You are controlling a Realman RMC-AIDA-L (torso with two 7-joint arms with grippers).
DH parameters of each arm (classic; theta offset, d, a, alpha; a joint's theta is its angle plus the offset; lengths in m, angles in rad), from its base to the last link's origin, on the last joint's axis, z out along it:
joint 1: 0 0.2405 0 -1.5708
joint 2: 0 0 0 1.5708
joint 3: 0 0.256 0 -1.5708
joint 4: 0 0 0 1.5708
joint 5: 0 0.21 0 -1.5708
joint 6: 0 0 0 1.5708
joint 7: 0 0.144 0 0
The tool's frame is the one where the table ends.
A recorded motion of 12 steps. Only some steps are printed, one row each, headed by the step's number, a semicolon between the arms.
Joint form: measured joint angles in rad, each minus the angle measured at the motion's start. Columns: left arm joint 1, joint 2, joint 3, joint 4, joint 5, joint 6, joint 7; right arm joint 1, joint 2, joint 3, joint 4, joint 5, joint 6, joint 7.
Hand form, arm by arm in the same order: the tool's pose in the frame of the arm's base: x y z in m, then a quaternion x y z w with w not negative. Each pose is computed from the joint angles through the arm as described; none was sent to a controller.
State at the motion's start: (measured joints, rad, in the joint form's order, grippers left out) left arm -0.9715 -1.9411 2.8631 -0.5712 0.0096 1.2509 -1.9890; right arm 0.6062 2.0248 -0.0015 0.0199 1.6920 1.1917 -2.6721
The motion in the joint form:
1: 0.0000 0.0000 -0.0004 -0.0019 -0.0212 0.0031 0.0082; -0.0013 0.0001 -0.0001 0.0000 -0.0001 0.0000 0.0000
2: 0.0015 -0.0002 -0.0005 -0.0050 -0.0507 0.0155 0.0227; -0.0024 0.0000 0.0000 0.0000 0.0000 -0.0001 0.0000
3: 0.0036 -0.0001 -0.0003 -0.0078 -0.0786 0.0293 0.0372; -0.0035 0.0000 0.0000 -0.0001 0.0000 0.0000 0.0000
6: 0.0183 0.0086 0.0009 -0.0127 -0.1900 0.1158 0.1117; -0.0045 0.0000 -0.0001 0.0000 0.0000 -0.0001 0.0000
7: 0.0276 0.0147 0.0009 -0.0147 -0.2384 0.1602 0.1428; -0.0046 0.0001 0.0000 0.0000 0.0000 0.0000 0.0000
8: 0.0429 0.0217 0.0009 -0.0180 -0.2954 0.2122 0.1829; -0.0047 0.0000 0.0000 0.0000 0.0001 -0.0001 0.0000
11: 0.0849 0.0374 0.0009 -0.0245 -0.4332 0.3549 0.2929; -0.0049 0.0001 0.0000 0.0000 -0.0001 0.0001 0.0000
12: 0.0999 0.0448 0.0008 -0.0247 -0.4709 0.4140 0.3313; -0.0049 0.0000 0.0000 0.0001 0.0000 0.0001 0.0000
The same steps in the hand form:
1: -0.2949 0.4231 0.0647 -0.79732 -0.53434 -0.09344 0.26465; 0.3124 0.3774 0.0222 -0.68230 0.26396 0.37554 0.56901
2: -0.2917 0.4241 0.0658 -0.79986 -0.52885 -0.10663 0.26300; 0.3129 0.3771 0.0223 -0.68208 0.26436 0.37520 0.56930
3: -0.2887 0.4247 0.0668 -0.80254 -0.52321 -0.11900 0.26080; 0.3133 0.3768 0.0223 -0.68193 0.26467 0.37490 0.56954
6: -0.2765 0.4237 0.0732 -0.81951 -0.49091 -0.16935 0.24233; 0.3136 0.3765 0.0223 -0.68184 0.26506 0.37458 0.56967
7: -0.2719 0.4220 0.0775 -0.82593 -0.47562 -0.19218 0.23387; 0.3136 0.3764 0.0222 -0.68179 0.26511 0.37463 0.56968
8: -0.2684 0.4186 0.0834 -0.83263 -0.45589 -0.21811 0.22654; 0.3137 0.3764 0.0223 -0.68174 0.26516 0.37456 0.56976
11: -0.2601 0.4062 0.0985 -0.84971 -0.39400 -0.28109 0.20916; 0.3137 0.3763 0.0222 -0.68178 0.26517 0.37456 0.56971
12: -0.2575 0.3998 0.1038 -0.85660 -0.36938 -0.29972 0.19989; 0.3138 0.3763 0.0223 -0.68174 0.26518 0.37458 0.56973

